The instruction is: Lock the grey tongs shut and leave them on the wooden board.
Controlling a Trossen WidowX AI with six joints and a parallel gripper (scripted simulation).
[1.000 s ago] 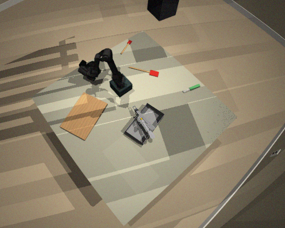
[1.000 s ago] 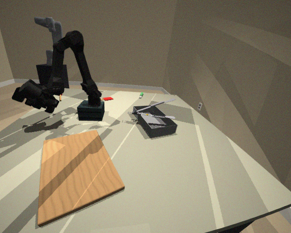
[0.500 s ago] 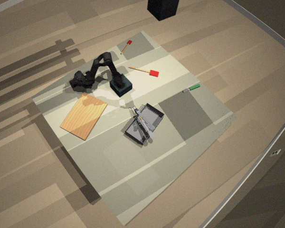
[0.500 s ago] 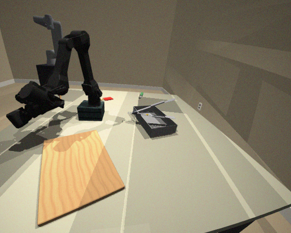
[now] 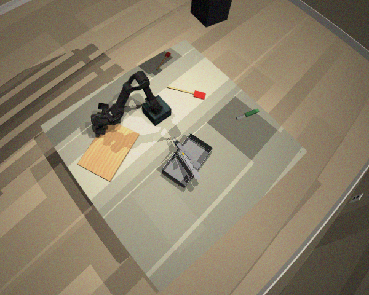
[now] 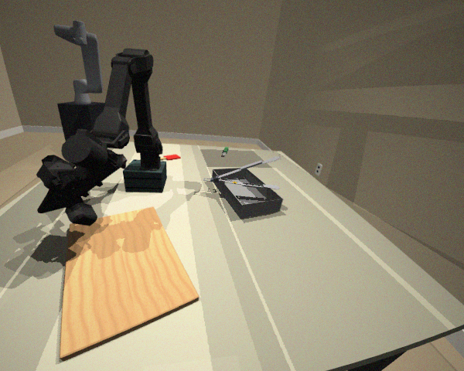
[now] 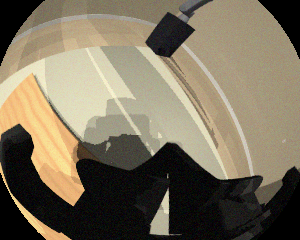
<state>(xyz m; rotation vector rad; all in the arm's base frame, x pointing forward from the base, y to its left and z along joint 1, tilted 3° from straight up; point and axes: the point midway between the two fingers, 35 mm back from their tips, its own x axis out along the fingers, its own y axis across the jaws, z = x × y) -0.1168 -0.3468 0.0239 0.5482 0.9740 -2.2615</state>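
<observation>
Right now my gripper tip is 52 cm short of the grey roasting tin, 36 cm to the right of it and 8 cm above it. Round my gripper tip: red spatula: 9 cm ahead, 67 cm to the left, 10 cm below; then wooden board: 19 cm ahead, 1 cm to the right, 10 cm below.
</observation>
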